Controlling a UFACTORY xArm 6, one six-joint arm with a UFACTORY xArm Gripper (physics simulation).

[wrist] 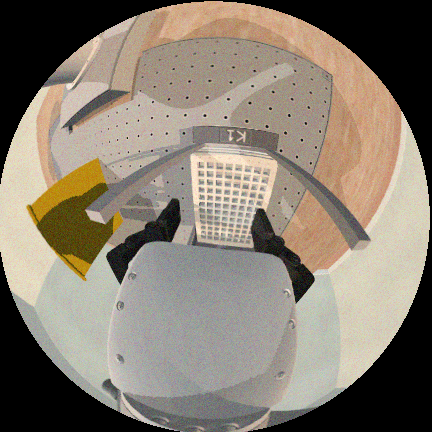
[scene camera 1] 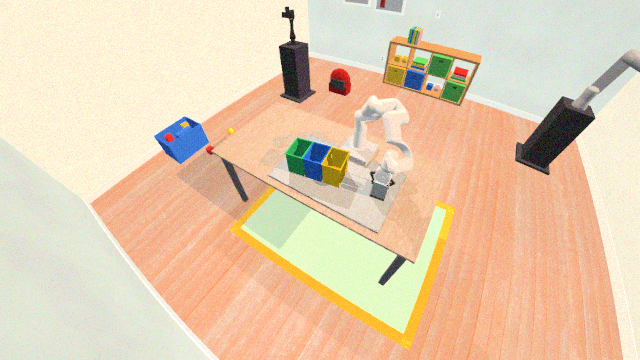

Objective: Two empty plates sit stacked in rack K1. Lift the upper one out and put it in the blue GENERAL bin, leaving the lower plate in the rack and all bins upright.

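Places are measured from the arm's base along level axes (x ahead, y left, z up), in metres.
Pixels of known places: gripper, fingertip midpoint: (wrist: 216,213); arm's base at its link origin: (scene camera 1: 358,145).
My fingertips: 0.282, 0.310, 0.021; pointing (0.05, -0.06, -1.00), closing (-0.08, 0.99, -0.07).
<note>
For each thing: its top centre in the pictures, then the offset to it from my fingertips, as dx, dy, dz. Level surfaces: height alone.
- upper plate at its top centre: (wrist: 229,210) -0.004, +0.013, -0.006
- rack K1 at its top centre: (wrist: 218,305) (scene camera 1: 384,175) -0.014, +0.011, +0.096
- blue GENERAL bin at its top centre: (scene camera 1: 317,152) +0.084, -0.433, +0.127
- green bin at its top centre: (scene camera 1: 299,147) +0.111, -0.562, +0.127
- yellow bin at its top centre: (wrist: 49,243) (scene camera 1: 336,157) +0.056, -0.303, +0.127
- grey perforated board at its surface level: dz -0.053
- wooden table at its surface level: dz -0.065
The upper plate (wrist: 227,200), cream-white with a grid of square wells, lies in rack K1 (scene camera 1: 378,192) (wrist: 207,134). The lower plate cannot be told apart beneath it. My gripper (scene camera 1: 382,179) (wrist: 216,213) is open over the rack, its black fingers toward the two long sides of the plate in the wrist view; how far down they reach is unclear. The blue GENERAL bin (scene camera 1: 315,166) stands upright between the green bin (scene camera 1: 296,161) and the yellow bin (scene camera 1: 334,172) (wrist: 75,225). The blue bin does not show in the wrist view.
Two grey posts (wrist: 150,177) (wrist: 322,200) of the rack rise at both sides of the plate. The rack and bins stand on a grey perforated board (scene camera 1: 367,215) (wrist: 215,75) on the wooden table (scene camera 1: 400,240) (wrist: 370,125). The yellow bin is nearest the rack.
</note>
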